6 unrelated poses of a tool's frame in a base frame.
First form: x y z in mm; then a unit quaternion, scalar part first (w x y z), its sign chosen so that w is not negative.
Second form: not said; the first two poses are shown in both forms.
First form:
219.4, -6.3, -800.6, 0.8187, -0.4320, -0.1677, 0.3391
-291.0, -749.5, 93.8, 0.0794, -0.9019, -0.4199, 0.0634
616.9, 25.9, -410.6, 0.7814, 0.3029, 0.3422, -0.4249
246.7, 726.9, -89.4, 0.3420, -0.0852, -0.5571, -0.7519
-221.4, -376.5, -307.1, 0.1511, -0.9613, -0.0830, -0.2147
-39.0, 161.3, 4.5, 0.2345, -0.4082, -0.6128, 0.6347
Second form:
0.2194, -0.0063, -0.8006, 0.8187, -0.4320, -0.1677, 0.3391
-0.2910, -0.7495, 0.0938, 0.0794, -0.9019, -0.4199, 0.0634
0.6169, 0.0259, -0.4106, 0.7814, 0.3029, 0.3422, -0.4249
0.2467, 0.7269, -0.0894, 0.3420, -0.0852, -0.5571, -0.7519
-0.2214, -0.3765, -0.3071, 0.1511, -0.9613, -0.0830, -0.2147
-0.0390, 0.1613, 0.0045, 0.2345, -0.4082, -0.6128, 0.6347

